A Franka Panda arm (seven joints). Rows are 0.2 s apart.
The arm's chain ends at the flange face. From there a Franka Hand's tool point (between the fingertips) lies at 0.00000 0.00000 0.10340 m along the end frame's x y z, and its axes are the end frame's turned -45 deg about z.
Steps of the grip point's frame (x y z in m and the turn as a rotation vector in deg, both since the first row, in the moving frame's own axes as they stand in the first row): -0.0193 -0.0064 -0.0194 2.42 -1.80 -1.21; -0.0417 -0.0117 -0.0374 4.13 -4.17 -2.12; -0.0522 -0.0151 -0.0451 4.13 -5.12 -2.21; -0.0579 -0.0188 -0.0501 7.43 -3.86 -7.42; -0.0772 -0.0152 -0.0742 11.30 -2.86 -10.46; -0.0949 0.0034 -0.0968 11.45 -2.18 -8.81
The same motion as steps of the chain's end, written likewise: -0.0128 0.0099 -0.0193 0.44 -2.98 -1.21; -0.0272 0.0210 -0.0369 -0.03 -5.87 -2.12; -0.0358 0.0247 -0.0444 -0.70 -6.54 -2.21; -0.0396 0.0312 -0.0490 2.52 -7.98 -7.42; -0.0465 0.0528 -0.0721 5.97 -10.01 -10.46; -0.0466 0.0799 -0.0947 6.55 -9.64 -8.81
